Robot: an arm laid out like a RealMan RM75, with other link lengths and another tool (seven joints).
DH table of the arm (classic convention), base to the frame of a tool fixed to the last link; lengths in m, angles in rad. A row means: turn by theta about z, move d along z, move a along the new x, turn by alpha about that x. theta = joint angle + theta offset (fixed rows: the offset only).
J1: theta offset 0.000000  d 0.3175  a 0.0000  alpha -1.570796
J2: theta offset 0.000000  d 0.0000  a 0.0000  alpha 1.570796
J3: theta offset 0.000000  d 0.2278  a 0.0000  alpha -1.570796
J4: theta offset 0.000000  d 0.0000  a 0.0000  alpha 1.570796
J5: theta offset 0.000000  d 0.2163  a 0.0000  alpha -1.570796
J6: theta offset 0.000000  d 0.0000  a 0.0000  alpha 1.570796
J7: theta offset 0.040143  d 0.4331  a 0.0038  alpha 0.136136
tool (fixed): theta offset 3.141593  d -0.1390  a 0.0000  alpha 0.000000
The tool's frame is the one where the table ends.
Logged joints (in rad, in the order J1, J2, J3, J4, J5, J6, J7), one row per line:
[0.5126, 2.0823, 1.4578, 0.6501, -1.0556, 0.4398, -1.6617]
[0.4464, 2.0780, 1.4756, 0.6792, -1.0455, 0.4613, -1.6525]
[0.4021, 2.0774, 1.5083, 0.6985, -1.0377, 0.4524, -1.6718]
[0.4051, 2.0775, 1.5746, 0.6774, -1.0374, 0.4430, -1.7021]
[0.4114, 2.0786, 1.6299, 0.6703, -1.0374, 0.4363, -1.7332]
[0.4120, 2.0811, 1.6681, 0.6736, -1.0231, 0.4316, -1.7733]
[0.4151, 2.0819, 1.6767, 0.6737, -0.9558, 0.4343, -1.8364]
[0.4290, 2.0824, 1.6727, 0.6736, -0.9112, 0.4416, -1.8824]
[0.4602, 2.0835, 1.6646, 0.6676, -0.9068, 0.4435, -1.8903]
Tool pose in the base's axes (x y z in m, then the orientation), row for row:
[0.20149, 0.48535, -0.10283, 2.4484, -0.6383, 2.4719]
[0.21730, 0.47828, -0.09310, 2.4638, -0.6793, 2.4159]
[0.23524, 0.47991, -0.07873, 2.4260, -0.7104, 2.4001]
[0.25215, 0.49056, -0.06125, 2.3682, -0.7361, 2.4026]
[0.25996, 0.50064, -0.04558, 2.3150, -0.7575, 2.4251]
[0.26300, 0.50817, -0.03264, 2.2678, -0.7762, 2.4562]
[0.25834, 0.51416, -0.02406, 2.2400, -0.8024, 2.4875]
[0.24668, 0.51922, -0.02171, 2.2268, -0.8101, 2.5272]
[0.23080, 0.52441, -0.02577, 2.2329, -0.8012, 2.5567]
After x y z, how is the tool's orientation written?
As angles about the fixed x, y, z axes (roll, pitch, yaw), in radians.
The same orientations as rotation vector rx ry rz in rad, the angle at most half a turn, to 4 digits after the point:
[-1.1182, -2.2935, -1.1394]
[-1.1829, -2.2351, -1.1417]
[-1.2168, -2.1828, -1.1953]
[-1.2369, -2.1343, -1.2648]
[-1.2319, -2.0975, -1.3185]
[-1.2150, -2.0673, -1.3596]
[-1.1919, -2.0363, -1.3744]
[-1.1519, -2.0345, -1.3698]
[-1.1136, -2.0558, -1.3503]

